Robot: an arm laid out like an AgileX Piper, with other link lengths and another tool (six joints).
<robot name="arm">
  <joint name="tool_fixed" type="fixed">
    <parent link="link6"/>
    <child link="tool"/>
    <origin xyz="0.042 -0.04 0.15" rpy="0 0.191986 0.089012"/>
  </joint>
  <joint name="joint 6" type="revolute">
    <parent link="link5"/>
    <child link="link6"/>
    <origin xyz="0 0.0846 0" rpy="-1.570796 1.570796 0"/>
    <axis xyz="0 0 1"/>
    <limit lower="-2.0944" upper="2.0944"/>
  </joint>
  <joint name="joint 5" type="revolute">
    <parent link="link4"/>
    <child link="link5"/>
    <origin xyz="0 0 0" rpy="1.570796 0 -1.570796"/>
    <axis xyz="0 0 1"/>
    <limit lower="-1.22" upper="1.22"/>
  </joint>
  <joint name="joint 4" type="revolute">
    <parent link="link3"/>
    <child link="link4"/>
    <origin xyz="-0.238 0.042 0" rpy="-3.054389 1.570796 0"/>
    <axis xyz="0 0 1"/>
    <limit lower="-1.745" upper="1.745"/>
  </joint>
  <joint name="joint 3" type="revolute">
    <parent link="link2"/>
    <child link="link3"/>
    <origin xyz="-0.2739 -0.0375 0" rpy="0 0 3.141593"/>
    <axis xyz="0 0 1"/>
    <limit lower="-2.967" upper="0"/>
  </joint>
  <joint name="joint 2" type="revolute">
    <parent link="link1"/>
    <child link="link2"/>
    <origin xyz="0 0 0" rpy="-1.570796 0 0"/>
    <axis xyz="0 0 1"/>
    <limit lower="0" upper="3.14"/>
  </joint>
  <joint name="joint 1" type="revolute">
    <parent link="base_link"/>
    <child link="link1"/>
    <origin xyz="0 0 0.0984"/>
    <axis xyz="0 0 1"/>
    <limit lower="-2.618" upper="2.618"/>
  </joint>
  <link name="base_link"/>
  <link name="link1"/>
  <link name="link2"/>
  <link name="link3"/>
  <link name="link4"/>
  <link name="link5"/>
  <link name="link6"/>
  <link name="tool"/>
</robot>
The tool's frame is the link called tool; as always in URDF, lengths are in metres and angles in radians.
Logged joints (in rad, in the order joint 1, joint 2, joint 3, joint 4, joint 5, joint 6), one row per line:
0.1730, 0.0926, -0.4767, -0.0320, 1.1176, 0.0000
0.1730, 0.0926, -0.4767, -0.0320, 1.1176, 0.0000
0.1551, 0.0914, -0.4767, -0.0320, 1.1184, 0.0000
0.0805, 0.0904, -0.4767, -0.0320, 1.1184, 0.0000
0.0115, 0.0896, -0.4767, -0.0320, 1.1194, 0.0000
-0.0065, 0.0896, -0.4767, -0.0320, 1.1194, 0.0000
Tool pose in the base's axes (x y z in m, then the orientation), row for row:
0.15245, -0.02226, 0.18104, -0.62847, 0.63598, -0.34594, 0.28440
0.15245, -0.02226, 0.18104, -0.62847, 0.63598, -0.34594, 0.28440
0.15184, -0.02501, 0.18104, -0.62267, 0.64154, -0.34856, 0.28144
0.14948, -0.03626, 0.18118, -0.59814, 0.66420, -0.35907, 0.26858
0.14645, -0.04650, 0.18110, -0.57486, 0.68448, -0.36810, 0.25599
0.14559, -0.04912, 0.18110, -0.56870, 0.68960, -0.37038, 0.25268
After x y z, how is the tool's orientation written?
As a quaternion, x y z w.
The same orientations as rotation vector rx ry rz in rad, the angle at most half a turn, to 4 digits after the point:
-1.6813, 1.7014, -0.9255
-1.6813, 1.7014, -0.9255
-1.6683, 1.7189, -0.9339
-1.6131, 1.7912, -0.9684
-1.5603, 1.8579, -0.9991
-1.5463, 1.8750, -1.0070

